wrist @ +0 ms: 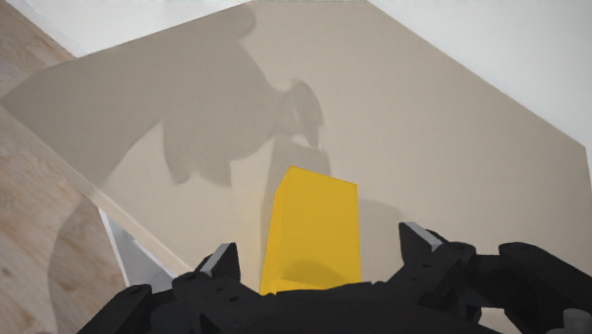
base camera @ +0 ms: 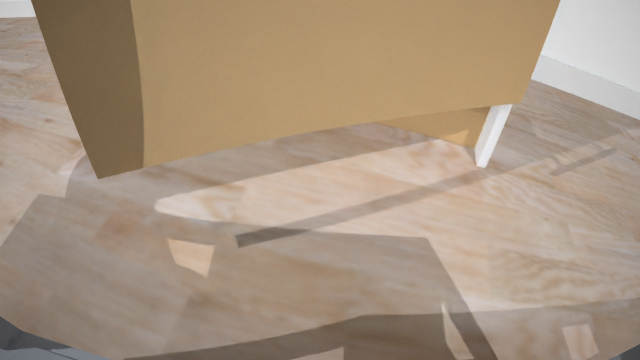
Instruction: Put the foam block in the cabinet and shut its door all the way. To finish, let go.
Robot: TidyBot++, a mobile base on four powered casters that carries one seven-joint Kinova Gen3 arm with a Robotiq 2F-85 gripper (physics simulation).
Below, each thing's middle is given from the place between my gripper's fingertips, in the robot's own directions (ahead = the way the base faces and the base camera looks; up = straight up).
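Counted from my hand, the yellow foam block (wrist: 313,242) is 4 cm ahead and 1 cm to the right, and it sits 7 cm below.
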